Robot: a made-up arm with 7 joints.
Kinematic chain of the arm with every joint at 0, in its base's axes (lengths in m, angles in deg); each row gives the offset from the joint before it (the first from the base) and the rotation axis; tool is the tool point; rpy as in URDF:
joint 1: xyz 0 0.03 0.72 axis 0.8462 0.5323 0.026
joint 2: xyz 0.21 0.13 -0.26 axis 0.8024 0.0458 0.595
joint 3: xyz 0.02 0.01 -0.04 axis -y
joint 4: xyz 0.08 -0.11 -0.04 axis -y
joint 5: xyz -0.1 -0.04 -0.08 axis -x
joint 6: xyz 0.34 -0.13 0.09 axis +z
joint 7: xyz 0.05 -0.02 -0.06 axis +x
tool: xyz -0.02 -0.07 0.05 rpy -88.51 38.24 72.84
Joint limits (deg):
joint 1: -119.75..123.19
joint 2: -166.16..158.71
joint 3: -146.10..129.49
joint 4: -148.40..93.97
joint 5: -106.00..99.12
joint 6: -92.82..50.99
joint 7: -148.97..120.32
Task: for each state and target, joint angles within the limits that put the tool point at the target. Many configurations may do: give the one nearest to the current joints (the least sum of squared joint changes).
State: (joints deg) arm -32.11 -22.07 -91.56 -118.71 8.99 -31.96 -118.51
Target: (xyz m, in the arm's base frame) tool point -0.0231 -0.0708 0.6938
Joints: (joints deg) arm -44.85 -13.48 -110.19 -120.33 -6.51 -49.44 -117.81
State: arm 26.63 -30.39 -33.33 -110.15 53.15 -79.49 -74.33
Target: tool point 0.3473 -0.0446 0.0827
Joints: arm -1.57 -2.12 -17.83 -83.21 45.62 -79.12 -87.86
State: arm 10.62 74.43 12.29 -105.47 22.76 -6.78 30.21
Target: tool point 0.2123 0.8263 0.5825
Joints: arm 49.84 93.05 19.12 -91.60 27.35 2.58 28.20
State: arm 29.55 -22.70 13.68 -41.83 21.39 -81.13 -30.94
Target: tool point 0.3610 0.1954 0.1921
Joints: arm 38.71 -0.38 7.94 -46.35 26.65 -79.20 -37.23
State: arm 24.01 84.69 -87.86 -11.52 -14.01 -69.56 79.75
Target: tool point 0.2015 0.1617 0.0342
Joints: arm -5.60 81.80 -86.43 -14.06 -3.14 -81.66 69.07
